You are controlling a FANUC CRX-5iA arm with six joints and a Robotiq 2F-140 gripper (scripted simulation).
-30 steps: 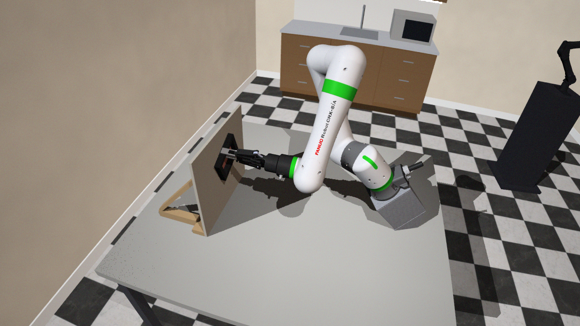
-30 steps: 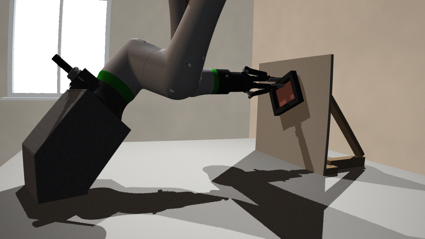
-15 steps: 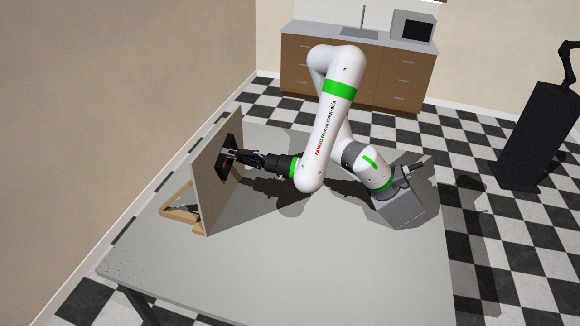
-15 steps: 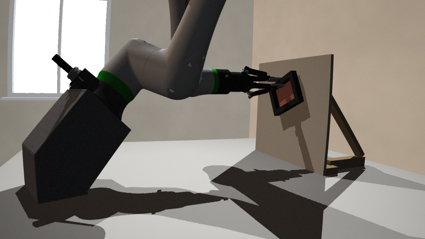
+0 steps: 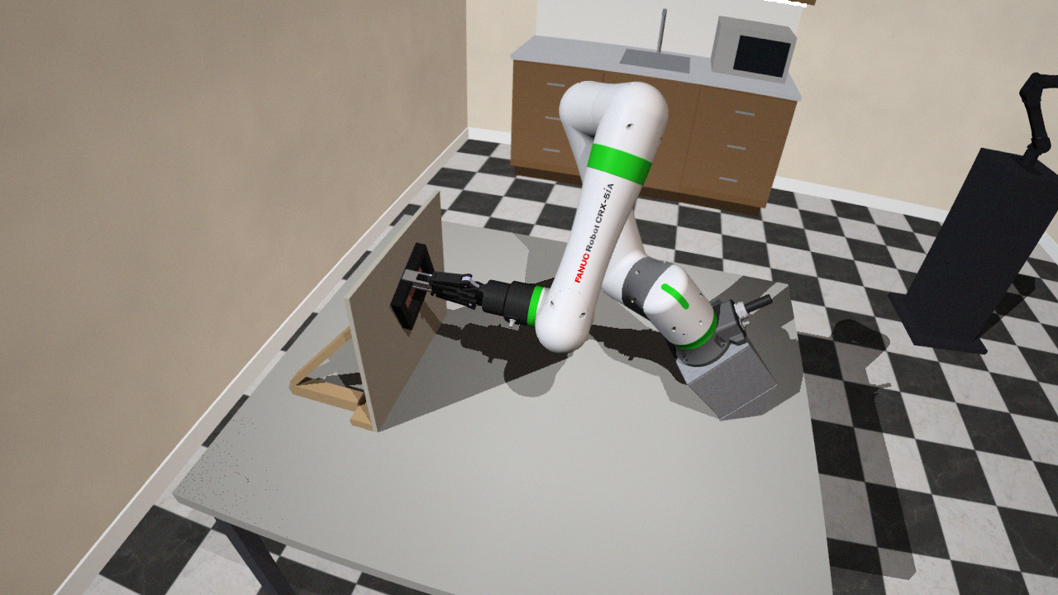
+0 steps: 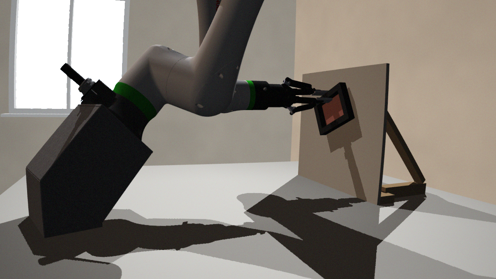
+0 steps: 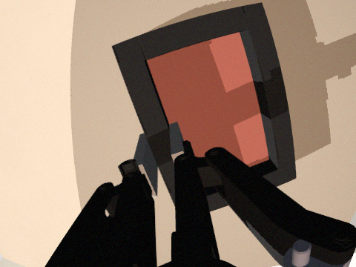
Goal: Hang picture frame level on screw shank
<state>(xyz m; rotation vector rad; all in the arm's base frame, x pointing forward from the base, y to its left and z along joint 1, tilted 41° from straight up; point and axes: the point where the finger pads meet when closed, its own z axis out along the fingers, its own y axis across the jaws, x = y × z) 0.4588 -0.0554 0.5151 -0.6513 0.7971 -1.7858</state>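
Right now my hand is 4 cm above the black picture frame, 3 cm to the left of it and 3 cm short of it. From my hand the other things lie so: tan board (11 cm below, 5 cm ahead, 3 cm to the right).
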